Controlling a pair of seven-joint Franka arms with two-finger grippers.
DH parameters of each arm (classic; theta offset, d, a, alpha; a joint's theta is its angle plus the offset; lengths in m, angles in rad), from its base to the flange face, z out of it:
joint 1: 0 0.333 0 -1.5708
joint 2: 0 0 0 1.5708
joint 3: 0 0.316 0.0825 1.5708
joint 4: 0 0 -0.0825 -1.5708
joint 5: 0 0.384 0 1.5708
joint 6: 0 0 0.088 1.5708
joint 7: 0 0.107 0 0
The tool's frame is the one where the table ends.
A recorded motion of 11 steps. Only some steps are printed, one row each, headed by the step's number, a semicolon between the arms.
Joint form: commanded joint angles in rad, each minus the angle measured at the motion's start. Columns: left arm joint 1, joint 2, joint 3, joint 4, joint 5, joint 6, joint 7; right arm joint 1, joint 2, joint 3, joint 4, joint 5, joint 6, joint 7.
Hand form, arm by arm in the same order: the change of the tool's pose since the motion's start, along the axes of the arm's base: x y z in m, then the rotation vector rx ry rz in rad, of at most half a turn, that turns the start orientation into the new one. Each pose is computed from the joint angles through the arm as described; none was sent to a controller.
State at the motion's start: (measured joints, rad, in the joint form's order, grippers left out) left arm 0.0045 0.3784 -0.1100 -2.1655 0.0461 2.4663 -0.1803; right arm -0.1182 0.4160 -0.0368 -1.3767 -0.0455 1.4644 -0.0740
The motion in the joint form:
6: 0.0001 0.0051 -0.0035 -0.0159 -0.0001 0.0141 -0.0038; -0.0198 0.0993 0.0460 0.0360 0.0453 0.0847 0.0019
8: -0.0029 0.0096 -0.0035 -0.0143 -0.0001 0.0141 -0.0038; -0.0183 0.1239 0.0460 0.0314 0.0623 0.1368 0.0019
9: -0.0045 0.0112 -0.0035 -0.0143 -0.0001 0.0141 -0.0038; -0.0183 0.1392 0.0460 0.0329 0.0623 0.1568 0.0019
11: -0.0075 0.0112 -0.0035 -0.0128 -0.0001 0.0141 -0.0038; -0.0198 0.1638 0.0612 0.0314 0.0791 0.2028 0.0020
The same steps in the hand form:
6: -0.0054 -0.0017 -0.0074 -0.0014 0.0070 0.0003; 0.0283 0.0136 -0.0455 0.0595 -0.0299 0.0107
8: -0.0055 -0.0034 -0.0092 -0.0016 0.0099 -0.0026; 0.0362 0.0154 -0.0613 0.0725 -0.0549 0.0071
9: -0.0058 -0.0043 -0.0101 -0.0016 0.0115 -0.0042; 0.0399 0.0149 -0.0700 0.0717 -0.0611 0.0069
11: -0.0054 -0.0060 -0.0096 -0.0017 0.0100 -0.0072; 0.0475 0.0229 -0.0848 0.0931 -0.0837 0.0112

